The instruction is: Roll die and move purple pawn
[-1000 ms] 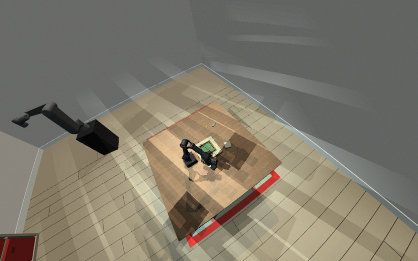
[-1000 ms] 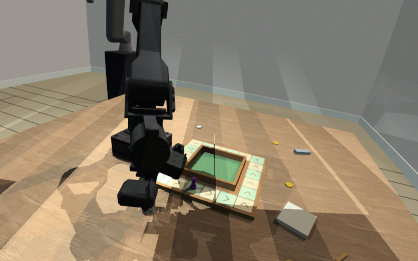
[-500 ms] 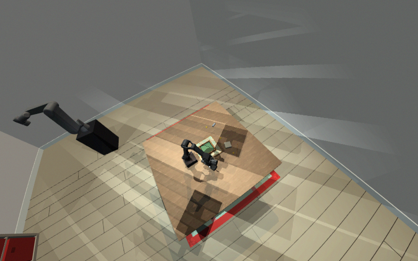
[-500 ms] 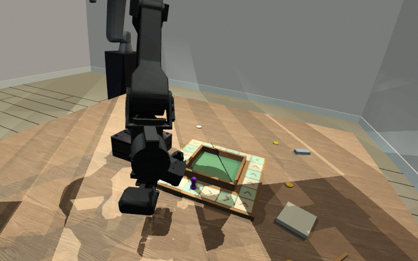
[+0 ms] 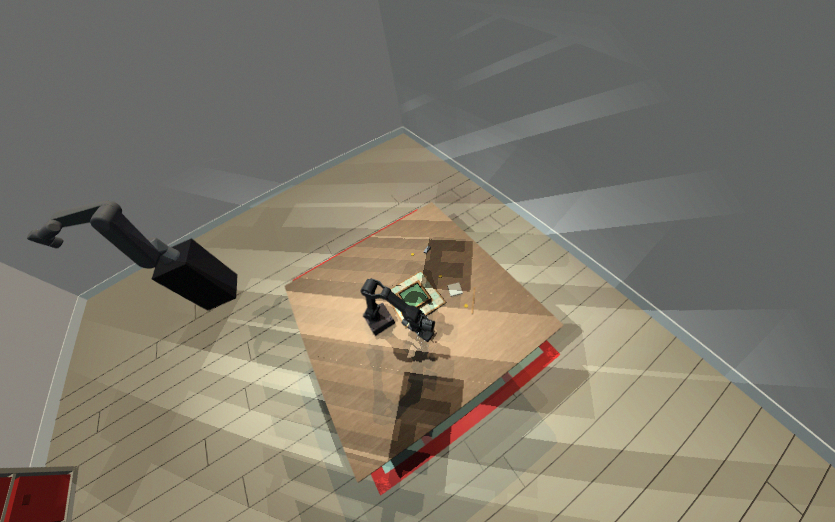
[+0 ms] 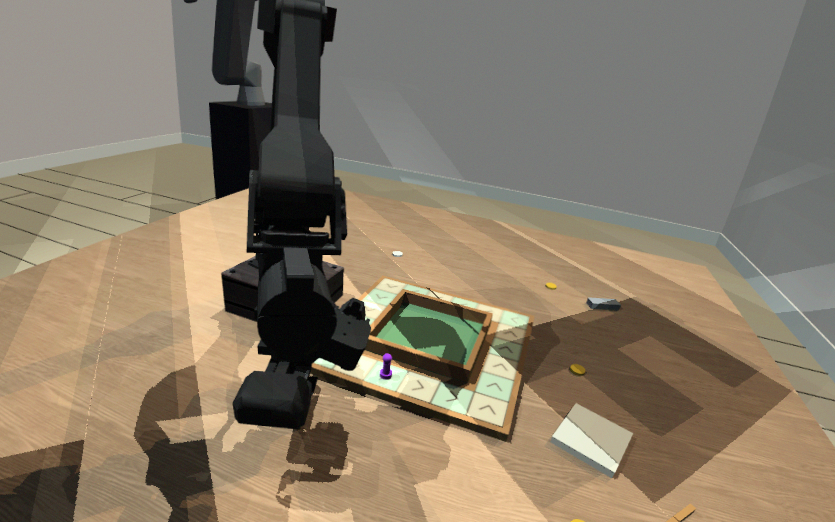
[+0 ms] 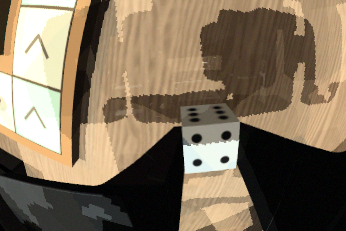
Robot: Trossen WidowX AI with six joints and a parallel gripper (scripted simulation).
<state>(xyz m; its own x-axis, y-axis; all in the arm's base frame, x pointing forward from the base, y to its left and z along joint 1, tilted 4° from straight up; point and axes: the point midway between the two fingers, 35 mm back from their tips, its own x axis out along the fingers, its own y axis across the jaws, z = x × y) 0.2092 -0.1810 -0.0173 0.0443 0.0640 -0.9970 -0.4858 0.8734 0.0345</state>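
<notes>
Right now the purple pawn is 50 mm ahead of my gripper tip, 110 mm to the left of it and 10 mm above it. Round my gripper tip: white die: right at my gripper tip; green tray: 60 mm ahead, 230 mm to the left, 10 mm below; orange pawn: 50 mm behind, 150 mm to the left, 10 mm above.
</notes>
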